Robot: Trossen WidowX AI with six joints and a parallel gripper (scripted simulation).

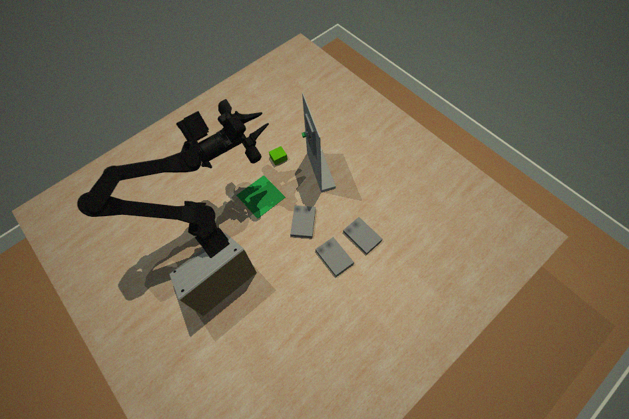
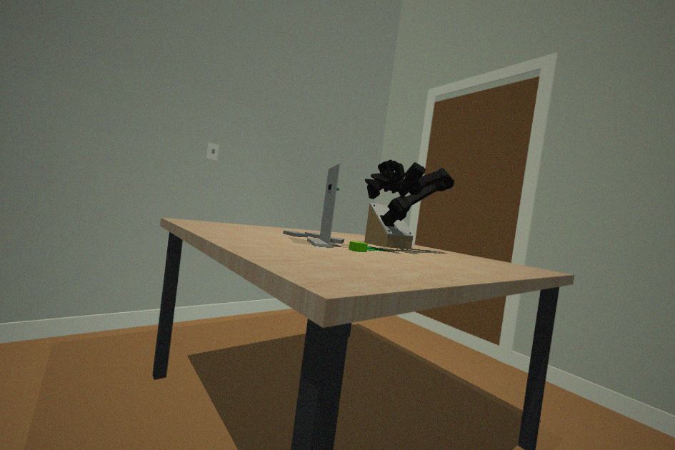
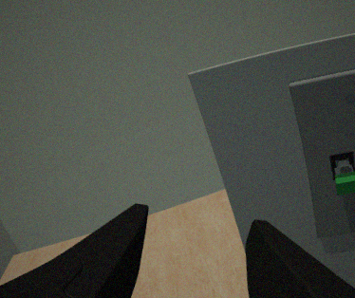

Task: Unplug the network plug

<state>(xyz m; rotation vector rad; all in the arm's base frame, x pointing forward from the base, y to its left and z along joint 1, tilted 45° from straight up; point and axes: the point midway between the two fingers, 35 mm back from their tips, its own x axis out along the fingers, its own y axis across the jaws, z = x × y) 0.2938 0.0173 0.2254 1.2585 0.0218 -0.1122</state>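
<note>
My gripper tip is now 80 mm short of the network plug, 90 mm to the left of it and 50 mm above it. From my gripper tip the other things lie so: upright grey panel: 100 mm ahead, 110 mm to the right, 130 mm below; then green marked square: 110 mm behind, 50 mm to the right, 270 mm below.
</note>
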